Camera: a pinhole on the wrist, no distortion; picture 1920 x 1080 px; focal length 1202.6 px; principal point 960.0 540.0 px. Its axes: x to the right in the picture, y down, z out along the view. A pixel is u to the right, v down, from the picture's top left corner.
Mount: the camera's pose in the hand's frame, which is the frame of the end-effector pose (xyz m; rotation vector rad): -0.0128 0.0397 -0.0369 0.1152 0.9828 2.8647
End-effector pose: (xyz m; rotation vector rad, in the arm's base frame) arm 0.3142 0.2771 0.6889 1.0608 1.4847 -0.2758
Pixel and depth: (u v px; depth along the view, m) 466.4 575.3 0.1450
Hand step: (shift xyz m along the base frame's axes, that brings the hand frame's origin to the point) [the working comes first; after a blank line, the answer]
In the camera's frame: -0.0595 0.0043 0.1450

0.1463 0.0367 -0.0264
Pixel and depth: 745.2 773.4 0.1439
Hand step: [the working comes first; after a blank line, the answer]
In the camera's frame: -0.0257 0.0279 0.1439

0.1400 0.0022 -0.0046
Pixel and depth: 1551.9 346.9 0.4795
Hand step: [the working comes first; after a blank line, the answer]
In the camera's frame: 0.2360 -0.0770 0.4795

0.4811 -0.0645 0.2625
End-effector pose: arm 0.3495 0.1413 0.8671 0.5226 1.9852 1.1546
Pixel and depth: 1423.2 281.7 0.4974
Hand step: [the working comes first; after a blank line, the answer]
In the camera's frame: 0.1916 -0.1068 0.4974

0.3065 0.2962 0.3582
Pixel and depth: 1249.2 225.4 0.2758
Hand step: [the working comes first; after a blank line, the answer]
In the camera's frame: 0.0663 -0.0721 0.2758

0.1274 0.1848 0.2114
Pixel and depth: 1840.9 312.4 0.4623
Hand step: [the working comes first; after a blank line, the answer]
In the camera's frame: 0.3386 -0.0875 0.4623

0.3928 0.1810 0.4083
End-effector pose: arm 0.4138 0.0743 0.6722 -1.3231 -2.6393 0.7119
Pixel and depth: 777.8 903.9 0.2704
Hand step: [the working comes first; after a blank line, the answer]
In the camera's frame: -0.0410 0.0818 0.2704

0.0010 0.0268 -0.2654
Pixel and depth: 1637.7 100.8 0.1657
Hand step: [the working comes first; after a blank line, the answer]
In the camera's frame: 0.0934 -0.0605 0.1657

0.1793 0.0163 -0.1337
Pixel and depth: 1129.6 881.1 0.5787
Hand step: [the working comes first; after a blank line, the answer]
In the camera's frame: 0.0816 0.1641 0.5787

0.0729 -0.0838 -0.5808
